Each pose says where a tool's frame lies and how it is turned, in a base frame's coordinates. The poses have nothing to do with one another.
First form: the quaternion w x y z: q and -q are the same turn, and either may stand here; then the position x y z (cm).
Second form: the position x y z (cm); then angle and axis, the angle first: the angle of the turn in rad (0 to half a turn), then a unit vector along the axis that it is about. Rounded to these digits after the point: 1 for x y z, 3 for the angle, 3 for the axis.
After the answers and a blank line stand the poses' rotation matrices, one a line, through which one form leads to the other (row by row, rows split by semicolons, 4 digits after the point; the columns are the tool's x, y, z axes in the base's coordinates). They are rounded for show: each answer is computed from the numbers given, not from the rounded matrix.
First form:
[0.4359, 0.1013, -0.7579, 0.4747, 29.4, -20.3, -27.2]
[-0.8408, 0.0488, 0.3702, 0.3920, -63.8, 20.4, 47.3]
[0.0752, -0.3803, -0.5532, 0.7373, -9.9, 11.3, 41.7]
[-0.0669, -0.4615, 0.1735, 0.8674, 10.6, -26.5, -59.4]
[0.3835, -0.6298, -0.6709, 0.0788, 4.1, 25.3, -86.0]
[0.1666, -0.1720, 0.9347, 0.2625, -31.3, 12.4, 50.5]
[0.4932, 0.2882, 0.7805, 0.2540, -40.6, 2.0, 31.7]
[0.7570, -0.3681, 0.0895, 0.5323, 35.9, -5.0, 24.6]
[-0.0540, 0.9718, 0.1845, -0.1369, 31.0, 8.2, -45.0]
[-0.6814, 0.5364, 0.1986, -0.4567, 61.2, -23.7, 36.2]
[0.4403, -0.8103, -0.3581, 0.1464, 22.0, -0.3, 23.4]
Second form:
[29.4, -20.3, -27.2, 2.240, 0.113, -0.842, 0.527]
[-63.8, 20.4, 47.3, 1.144, -0.090, -0.684, -0.724]
[-9.9, 11.3, 41.7, 2.991, -0.381, -0.555, 0.739]
[10.6, -26.5, -59.4, 3.008, 0.463, -0.174, -0.869]
[4.1, 25.3, -86.0, 2.354, -0.682, -0.726, 0.085]
[-31.3, 12.4, 50.5, 2.807, -0.174, 0.948, 0.266]
[-40.6, 2.0, 31.7, 2.110, 0.331, 0.897, 0.292]
[35.9, -5.0, 24.6, 1.424, -0.563, 0.137, 0.815]
[31.0, 8.2, -45.0, 3.034, -0.973, -0.185, 0.137]
[61.2, -23.7, 36.2, 1.642, -0.733, -0.271, 0.624]
[22.0, -0.3, 23.4, 2.230, -0.902, -0.399, 0.163]

-0.5995 -0.5674 -0.5646; 0.2603 0.5288 -0.8078; 0.7569 -0.6312 -0.1693
0.4186 0.6953 -0.5842; -0.6230 0.6879 0.3723; 0.6608 0.2082 0.7212
-0.6994 0.3099 -0.6440; 0.5317 -0.3766 -0.7586; -0.4776 -0.8730 0.0986
-0.5651 -0.0441 -0.8239; -0.2762 -0.9308 0.2393; -0.7774 0.3628 0.5138
0.0874 0.7846 -0.6138; 0.9055 0.1943 0.3773; 0.4153 -0.5888 -0.6934
-0.8853 -0.4090 0.2212; -0.2341 0.8030 0.5481; -0.4018 0.4334 -0.8067
-0.3474 0.1993 0.9163; 0.7004 0.7049 0.1122; -0.6235 0.6808 -0.3845
0.4172 -0.8719 -0.2564; 0.7401 0.1622 0.6527; -0.5274 -0.4621 0.7130
0.8944 0.3438 -0.2860; 0.3733 -0.9261 0.0544; -0.2461 -0.1555 -0.9567
0.5040 -0.4093 -0.7606; 0.8354 0.0074 0.5496; -0.2193 -0.9124 0.3457
0.7007 0.4514 -0.5525; 0.7092 -0.3559 0.6086; 0.0781 -0.8183 -0.5695

